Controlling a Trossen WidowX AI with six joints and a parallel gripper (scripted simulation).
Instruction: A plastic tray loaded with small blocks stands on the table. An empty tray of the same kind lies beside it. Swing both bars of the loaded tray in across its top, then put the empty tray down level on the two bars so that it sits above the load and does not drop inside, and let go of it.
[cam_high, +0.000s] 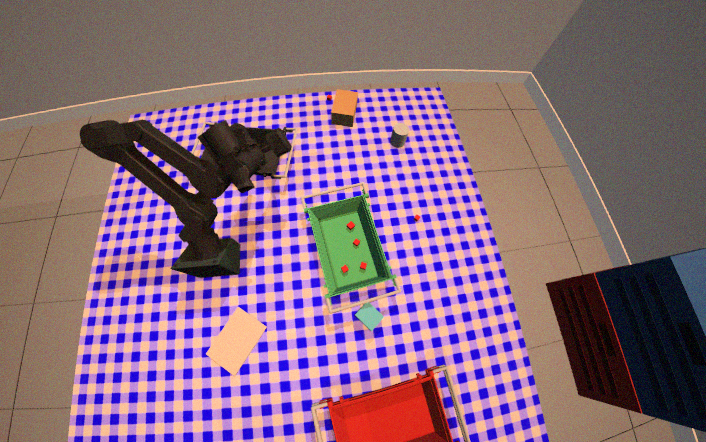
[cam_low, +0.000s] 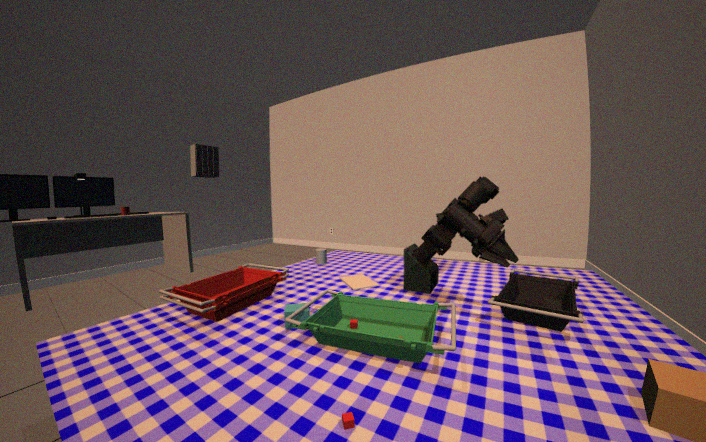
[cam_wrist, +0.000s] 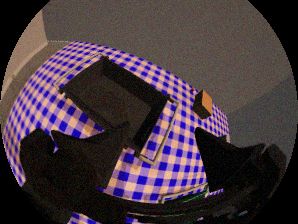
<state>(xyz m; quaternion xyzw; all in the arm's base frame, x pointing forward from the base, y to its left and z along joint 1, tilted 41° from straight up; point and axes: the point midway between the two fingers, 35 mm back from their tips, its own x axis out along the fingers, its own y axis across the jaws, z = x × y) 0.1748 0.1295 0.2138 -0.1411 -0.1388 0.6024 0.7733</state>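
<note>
Right now the teal cube is 50 cm to the right of my gripper tip, 20 cm ahead of it and 13 cm below it. Also, from my gripper tip: orange box (28 cm ahead, 22 cm to the left, 12 cm below); black tray (11 cm below, 9 cm to the left, 9 cm behind); beige sheet (49 cm to the right, 17 cm behind, 15 cm below).
</note>
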